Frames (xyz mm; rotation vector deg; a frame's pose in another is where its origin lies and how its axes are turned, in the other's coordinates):
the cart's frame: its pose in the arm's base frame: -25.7 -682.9 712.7 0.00 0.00 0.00
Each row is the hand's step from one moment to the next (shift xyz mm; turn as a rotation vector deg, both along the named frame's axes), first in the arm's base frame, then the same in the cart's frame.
Working: the arm's base frame: its pose in the cart's frame: 25.7 682.9 -712.7 0.00 0.00 0.00

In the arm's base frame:
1: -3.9 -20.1 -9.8 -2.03 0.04 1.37
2: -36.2 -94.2 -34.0 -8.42 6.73 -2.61
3: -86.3 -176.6 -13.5 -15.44 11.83 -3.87
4: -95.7 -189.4 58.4 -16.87 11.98 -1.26
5: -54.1 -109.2 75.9 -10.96 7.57 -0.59
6: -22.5 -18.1 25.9 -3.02 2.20 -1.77
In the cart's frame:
1: -3.9 -20.1 -9.8 -2.03 0.04 1.37
2: -36.2 -94.2 -34.0 -8.42 6.73 -2.61
3: -86.3 -176.6 -13.5 -15.44 11.83 -3.87
4: -95.7 -189.4 58.4 -16.87 11.98 -1.26
5: -54.1 -109.2 75.9 -10.96 7.57 -0.59
6: -22.5 -18.1 25.9 -3.02 2.20 -1.77

